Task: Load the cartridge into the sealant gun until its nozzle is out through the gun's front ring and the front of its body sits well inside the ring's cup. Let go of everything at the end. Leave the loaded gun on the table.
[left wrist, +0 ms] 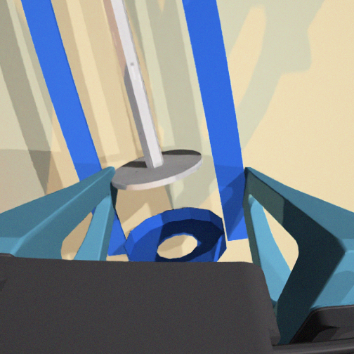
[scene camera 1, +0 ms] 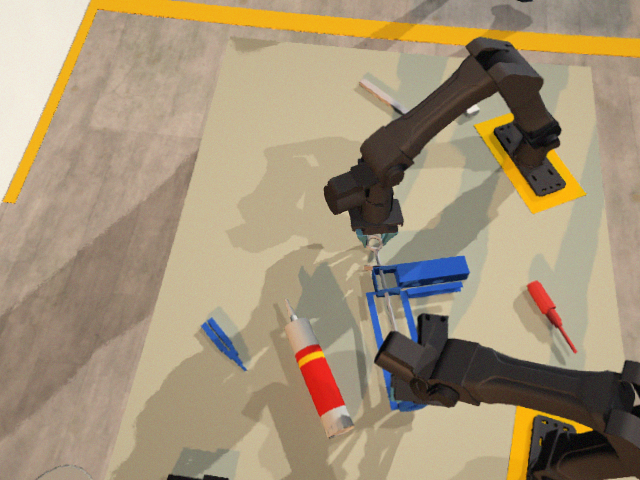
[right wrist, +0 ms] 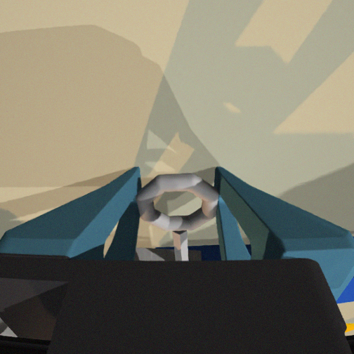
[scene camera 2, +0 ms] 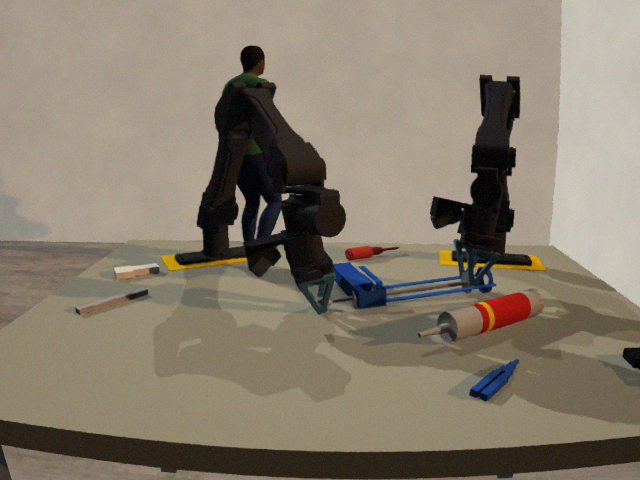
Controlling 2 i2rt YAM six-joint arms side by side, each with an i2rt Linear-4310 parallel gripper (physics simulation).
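Where they show: left gripper, fingertip midpoint: point(scene camera 2: 467, 281); right gripper, fingertip midpoint: point(scene camera 1: 373, 244) point(scene camera 2: 320, 309); left arm's base, origin of the base link: point(scene camera 1: 548, 479); right arm's base, origin of the base link: point(scene camera 1: 527, 158) point(scene camera 2: 216, 257).
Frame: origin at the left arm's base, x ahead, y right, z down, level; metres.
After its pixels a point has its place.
Observation:
The blue sealant gun point(scene camera 1: 433, 269) @[y 0.312, x 0.267, z -0.032 m] point(scene camera 2: 356, 281) @[y 0.292, x 0.320, z -0.033 m] point(left wrist: 210, 90) has its two rails running toward its front ring point(left wrist: 142, 242). The grey plunger disc point(left wrist: 175, 173), on the rod point(scene camera 1: 389, 310) @[y 0.204, x 0.329, z -0.023 m] point(left wrist: 137, 100), is close behind that ring. My left gripper point(scene camera 2: 478, 284) @[y 0.076, x 0.253, z -0.024 m] point(left wrist: 179, 177) is shut across the gun's front end; the arm hides it in scene camera 1. My right gripper point(scene camera 1: 375, 239) @[y 0.346, x 0.397, z -0.001 m] point(scene camera 2: 321, 310) @[y 0.346, x 0.397, z -0.001 m] point(right wrist: 177, 177) is shut on the rod's pull ring point(right wrist: 177, 182), behind the handle. The cartridge point(scene camera 1: 320, 379) @[y 0.028, x 0.414, z -0.050 m] point(scene camera 2: 509, 312) @[y 0.015, x 0.433, z -0.033 m] lies on the table beside the gun, outside it, its nozzle point(scene camera 1: 291, 308) @[y 0.148, x 0.511, z -0.029 m] point(scene camera 2: 431, 331) @[y 0.147, x 0.518, z -0.028 m] pointing toward the handle end's side.
Blue pliers-like tool point(scene camera 1: 223, 343) @[y 0.048, x 0.617, z -0.010 m] point(scene camera 2: 494, 379) @[y 0.055, x 0.621, z -0.006 m] lies beyond the cartridge. A red screwdriver point(scene camera 1: 542, 299) @[y 0.315, x 0.054, z -0.026 m] point(scene camera 2: 364, 252) @[y 0.311, x 0.060, z -0.017 m] lies on the handle side. A thin stick-like tool point(scene camera 1: 381, 95) @[y 0.739, x 0.485, z -0.011 m] point(scene camera 2: 111, 301) @[y 0.733, x 0.484, z -0.008 m] and a pale brush-like item point(scene camera 1: 472, 110) @[y 0.752, x 0.269, z -0.015 m] point(scene camera 2: 135, 271) @[y 0.782, x 0.312, z -0.011 m] lie near the right arm. A black object point(scene camera 2: 631, 356) @[y -0.172, x 0.544, z -0.013 m] is at the picture's edge.

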